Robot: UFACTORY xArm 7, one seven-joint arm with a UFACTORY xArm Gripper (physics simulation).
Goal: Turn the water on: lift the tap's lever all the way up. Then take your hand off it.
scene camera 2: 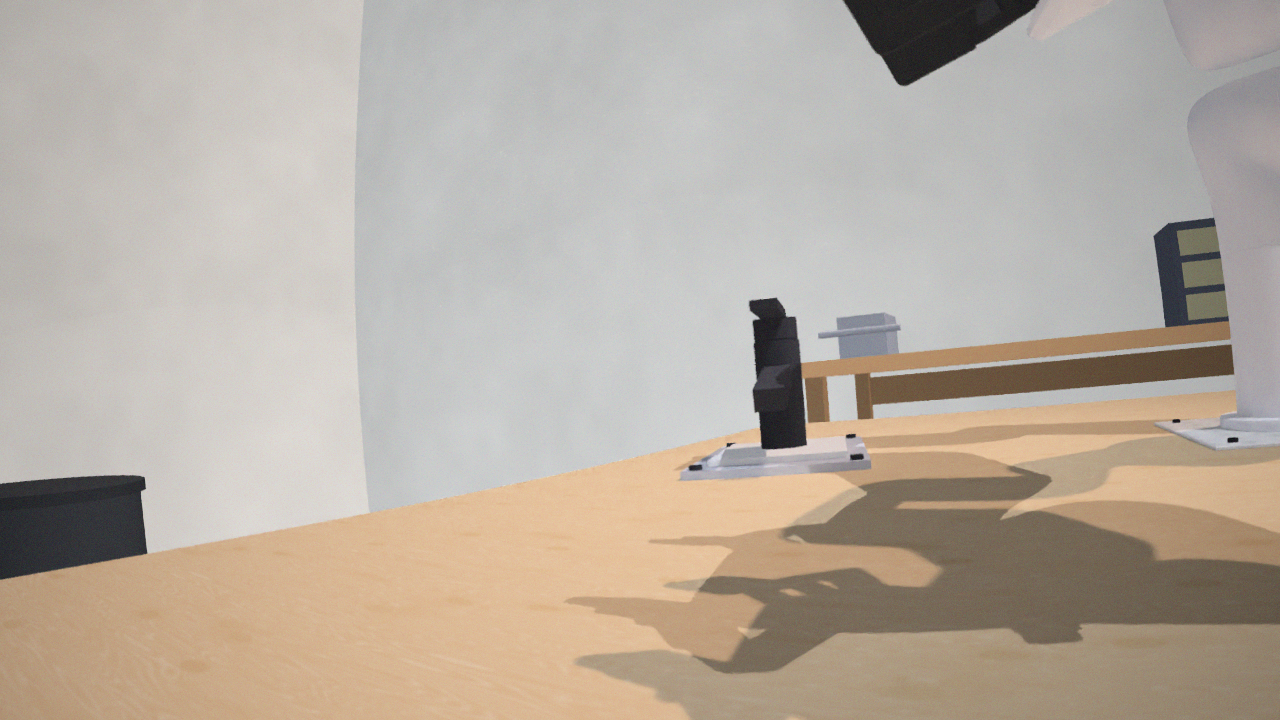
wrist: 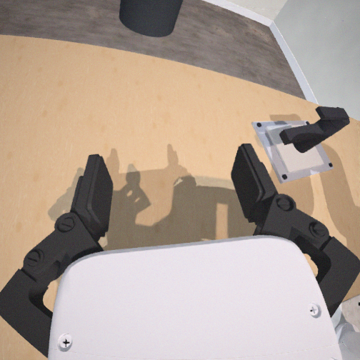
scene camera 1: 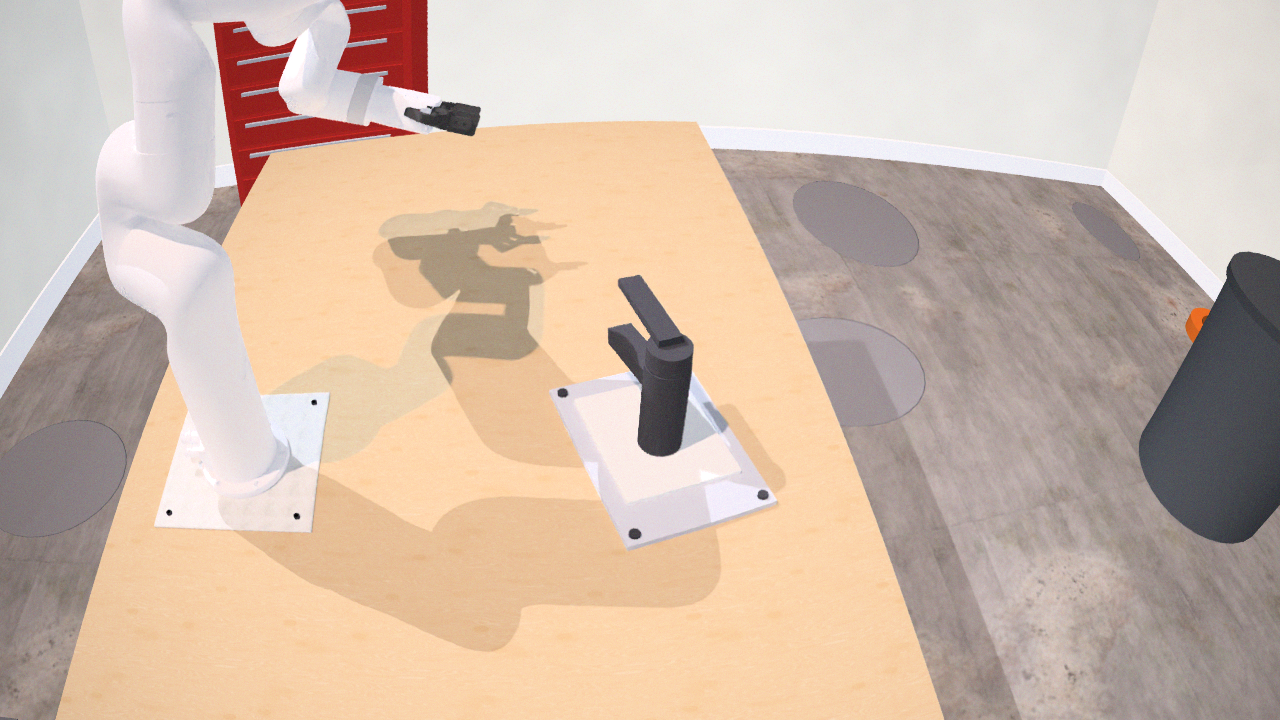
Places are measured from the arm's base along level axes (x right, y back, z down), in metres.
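Pixels of known places: gripper, between the fingertips: (scene camera 2: pixel 871 42) (scene camera 1: pixel 477 121); arm's base, origin of its link: (scene camera 1: pixel 246 459).
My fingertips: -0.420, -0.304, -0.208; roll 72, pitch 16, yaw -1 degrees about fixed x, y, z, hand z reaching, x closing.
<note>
For each thing: its top centre in the pictures, then the offset to it from my fingertips, as dx, dy, dz. "spot": a spot on its surface instead. Level surfaces: height alone.
- black tap, a spot on its surface: (scene camera 1: pixel 664 407) spot: +0.449, -0.190, +0.124
- pale base plate, centre of its top: (scene camera 2: pixel 784 448) (scene camera 1: pixel 659 442) +0.425, -0.195, +0.199
- spout, centre of its top: (scene camera 2: pixel 772 363) (scene camera 1: pixel 639 339) +0.357, -0.178, +0.112
- wooden table, height of its surface: dz +0.211
The black tap (scene camera 1: pixel 664 407) (scene camera 2: pixel 781 425) (wrist: pixel 320 136) stands upright on a pale base plate (scene camera 1: pixel 689 519) (scene camera 2: pixel 774 469). Its lever (scene camera 1: pixel 648 308) (scene camera 2: pixel 767 308) (wrist: pixel 332 113) sits on top of the body and reaches out over the spout (scene camera 1: pixel 626 344) (scene camera 2: pixel 770 394), on the same side. The lever's free end stands a little above the body's top; its exact angle is hard to tell. My gripper (scene camera 1: pixel 467 119) (wrist: pixel 171 163) is open and empty. It hangs high over the table's far part, well apart from the tap. In scene camera 2 it is partly cut off at the top.
The wooden table (scene camera 1: pixel 358 573) (scene camera 2: pixel 358 591) (wrist: pixel 75 90) carries the arm's base plate (scene camera 1: pixel 304 465) and the tap. A red drawer cabinet (scene camera 1: pixel 322 80) stands behind the far left of the table. A dark bin (scene camera 1: pixel 1221 411) (scene camera 2: pixel 71 528) (wrist: pixel 150 15) stands on the floor beyond the table.
</note>
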